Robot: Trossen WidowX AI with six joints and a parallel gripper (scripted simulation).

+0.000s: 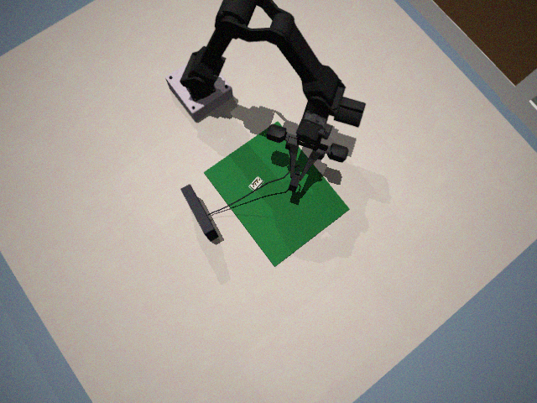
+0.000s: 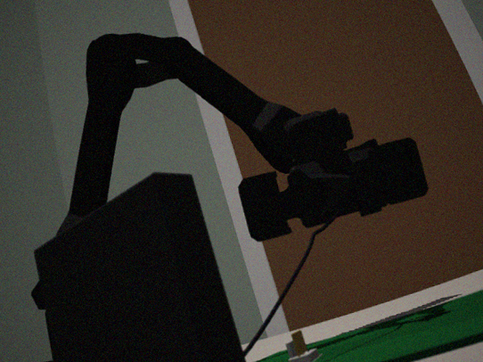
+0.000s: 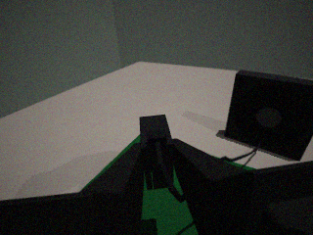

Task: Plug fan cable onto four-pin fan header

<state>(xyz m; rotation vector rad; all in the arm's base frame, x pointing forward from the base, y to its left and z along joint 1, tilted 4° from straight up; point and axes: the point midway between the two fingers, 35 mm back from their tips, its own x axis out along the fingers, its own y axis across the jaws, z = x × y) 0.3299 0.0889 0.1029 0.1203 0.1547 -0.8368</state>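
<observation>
My gripper tip is 140 mm above the green board, 30 mm to the left of it and 20 mm past it. From my gripper tip the other things lie so: fan: 220 mm to the right, 70 mm below, 50 mm behind; then white four-pin fan header: 130 mm below, 70 mm behind, 60 mm to the right; then black plug: 10 mm below.
</observation>
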